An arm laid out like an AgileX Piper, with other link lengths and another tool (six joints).
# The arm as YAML. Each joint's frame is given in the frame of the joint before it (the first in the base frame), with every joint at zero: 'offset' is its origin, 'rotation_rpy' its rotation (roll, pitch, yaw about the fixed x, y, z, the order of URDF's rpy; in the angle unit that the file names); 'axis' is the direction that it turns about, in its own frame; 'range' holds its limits. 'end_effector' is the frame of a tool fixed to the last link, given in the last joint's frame.
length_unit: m
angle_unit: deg
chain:
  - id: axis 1
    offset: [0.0, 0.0, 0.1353]
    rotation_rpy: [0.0, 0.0, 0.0]
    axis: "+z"
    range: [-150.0, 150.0]
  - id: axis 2
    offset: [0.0, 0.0, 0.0]
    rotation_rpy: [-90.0, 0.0, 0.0]
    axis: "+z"
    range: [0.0, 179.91]
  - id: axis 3
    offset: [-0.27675, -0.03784, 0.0]
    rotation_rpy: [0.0, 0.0, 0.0]
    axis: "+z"
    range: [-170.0, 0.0]
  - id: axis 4
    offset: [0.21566, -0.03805, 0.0]
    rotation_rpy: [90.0, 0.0, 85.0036]
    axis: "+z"
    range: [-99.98, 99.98]
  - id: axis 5
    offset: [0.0, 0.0, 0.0]
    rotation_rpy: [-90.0, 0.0, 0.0]
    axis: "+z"
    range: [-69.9, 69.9]
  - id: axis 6
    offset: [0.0, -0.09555, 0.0]
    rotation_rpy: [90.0, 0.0, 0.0]
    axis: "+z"
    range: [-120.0, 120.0]
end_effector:
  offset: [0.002, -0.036, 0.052]
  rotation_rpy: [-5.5, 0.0, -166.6]
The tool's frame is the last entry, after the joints.
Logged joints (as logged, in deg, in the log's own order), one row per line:
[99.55, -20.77, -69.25, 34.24, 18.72, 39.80]
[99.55, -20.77, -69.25, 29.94, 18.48, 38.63]
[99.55, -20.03, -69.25, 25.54, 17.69, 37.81]
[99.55, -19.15, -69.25, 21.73, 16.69, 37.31]
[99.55, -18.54, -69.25, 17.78, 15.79, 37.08]
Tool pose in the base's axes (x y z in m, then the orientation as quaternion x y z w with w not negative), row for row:
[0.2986, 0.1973, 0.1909, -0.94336, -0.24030, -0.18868, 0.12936]
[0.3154, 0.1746, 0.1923, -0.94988, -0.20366, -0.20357, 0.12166]
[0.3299, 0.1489, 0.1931, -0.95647, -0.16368, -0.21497, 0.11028]
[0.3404, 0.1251, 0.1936, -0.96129, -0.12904, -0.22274, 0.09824]
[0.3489, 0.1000, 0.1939, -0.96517, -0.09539, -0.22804, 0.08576]
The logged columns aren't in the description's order. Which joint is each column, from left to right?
Columns, left to right: axis 2, axis 6, axis 3, axis 1, axis 4, axis 5.
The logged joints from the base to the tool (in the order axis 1, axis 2, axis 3, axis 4, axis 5, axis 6), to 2 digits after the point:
[34.24, 99.55, -69.25, 18.72, 39.80, -20.77]
[29.94, 99.55, -69.25, 18.48, 38.63, -20.77]
[25.54, 99.55, -69.25, 17.69, 37.81, -20.03]
[21.73, 99.55, -69.25, 16.69, 37.31, -19.15]
[17.78, 99.55, -69.25, 15.79, 37.08, -18.54]

